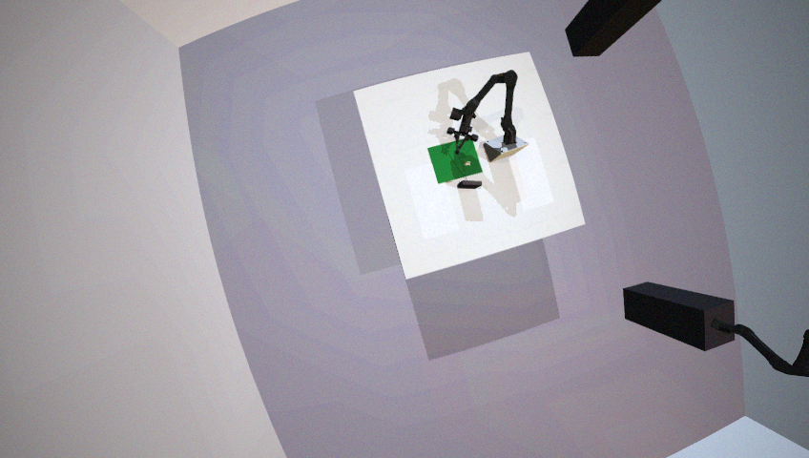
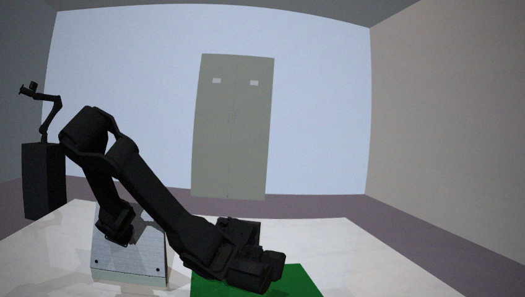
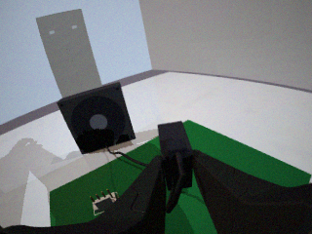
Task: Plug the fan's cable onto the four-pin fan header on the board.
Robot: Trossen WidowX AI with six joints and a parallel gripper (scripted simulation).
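The green board is 12 cm below my gripper tip and 4 cm to the left of it. From my gripper tip the other things lie so: pale four-pin header 10 cm below, 8 cm to the left, 7 cm behind; then black fan 21 cm to the left, 5 cm below, 4 cm behind; then dark fan plug 1 cm to the left, 1 cm below.
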